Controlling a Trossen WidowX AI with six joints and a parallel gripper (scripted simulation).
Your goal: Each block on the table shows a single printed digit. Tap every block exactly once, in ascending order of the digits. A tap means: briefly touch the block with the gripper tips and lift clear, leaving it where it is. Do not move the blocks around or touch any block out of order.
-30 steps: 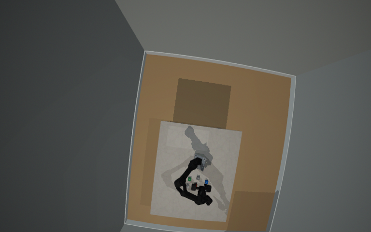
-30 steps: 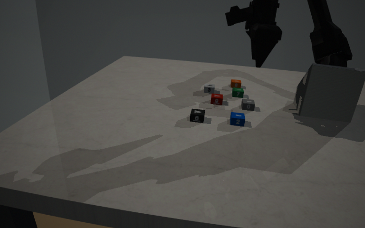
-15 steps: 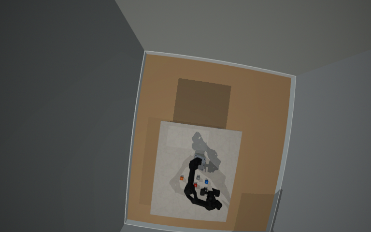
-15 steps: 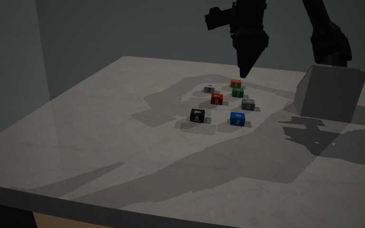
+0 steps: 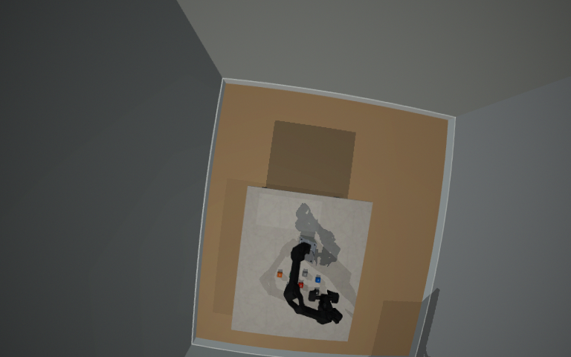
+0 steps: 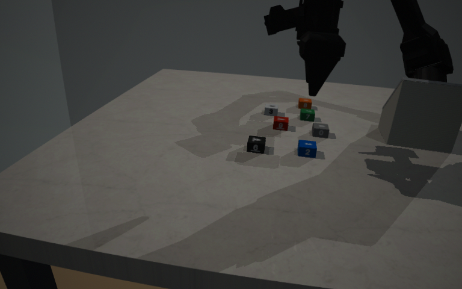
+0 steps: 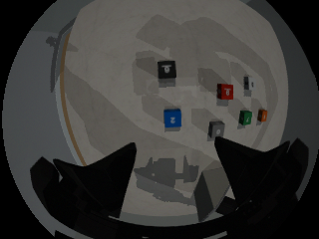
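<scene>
Right now my gripper tip is 4 cm past the grey block, 10 cm to the left of it and 11 cm above it. Round my gripper tip: black block (9 cm ahead, 1 cm to the left, 11 cm below); then blue block (1 cm behind, 11 cm below); then red block (5 cm ahead, 12 cm to the right, 11 cm below).
</scene>
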